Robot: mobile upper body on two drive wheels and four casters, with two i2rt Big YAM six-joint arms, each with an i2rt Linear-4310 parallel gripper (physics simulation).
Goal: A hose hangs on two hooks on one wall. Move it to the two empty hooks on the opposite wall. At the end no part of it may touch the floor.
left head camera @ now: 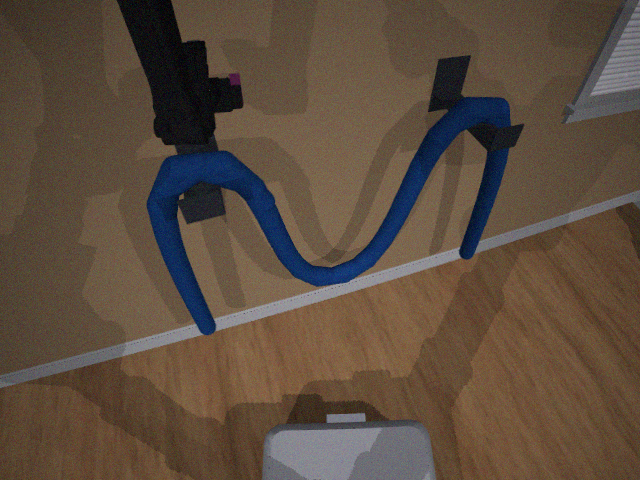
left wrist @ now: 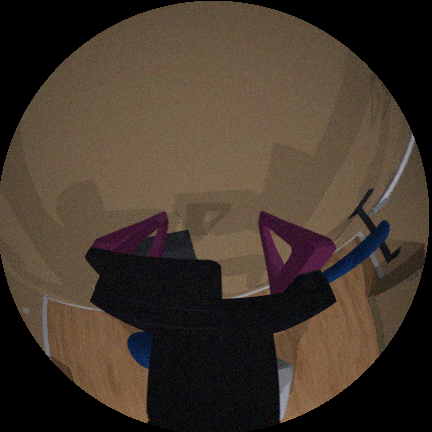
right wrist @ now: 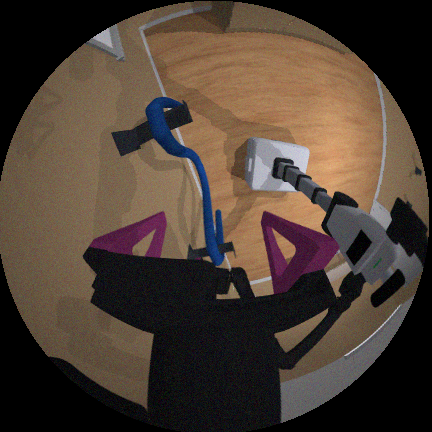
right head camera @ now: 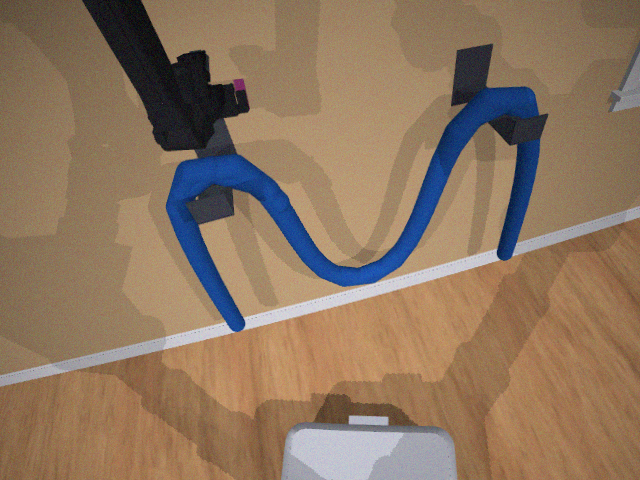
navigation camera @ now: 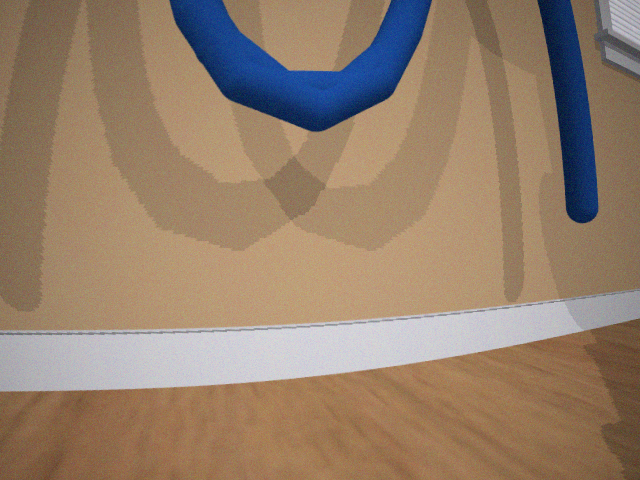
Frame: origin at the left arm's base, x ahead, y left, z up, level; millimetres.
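Where they show: left gripper, fingertip midpoint: (left wrist: 212, 216) (right head camera: 224, 90); right gripper, fingertip midpoint: (right wrist: 213, 216); left arm's base, link origin: (right wrist: 349, 290).
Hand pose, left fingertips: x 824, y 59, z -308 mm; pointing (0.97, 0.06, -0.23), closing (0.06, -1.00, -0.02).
Each offset is from my left fingertips to the top centre of the thing. "pt": to the spot under its first point. Level surfaces: height alone.
A blue hose (left head camera: 398, 211) (right head camera: 419, 217) (left wrist: 359, 254) (right wrist: 204, 192) (navigation camera: 316, 103) hangs over a dark left hook (left head camera: 202, 207) (right head camera: 212, 207) (left wrist: 181, 244) and a dark right hook {pt dx +199, dy -592, dz -105 mm} (left head camera: 451, 78) (right head camera: 473, 72) (right wrist: 126, 143). Its middle sags between them. In the navigation view, the middle and right end hang above the baseboard. My left gripper (left head camera: 235, 79) (right head camera: 239, 85) (left wrist: 212, 216) is open and empty, close to the wall above the left hook. My right gripper (right wrist: 213, 216) is open and empty, away from the hose. The empty hooks cannot be made out clearly.
The robot's pale base (left head camera: 346, 449) (right head camera: 369, 452) (right wrist: 260, 172) stands on the wood floor {dz -1101 mm} (left head camera: 258, 361) facing the hose wall. A white baseboard (left head camera: 289, 304) (navigation camera: 258, 356) runs below the hose. A window {pt dx +401, dy -1270, dz -122 mm} (left head camera: 620, 62) is at the right. The robot's grey head (right wrist: 360, 240) shows in the right wrist view.
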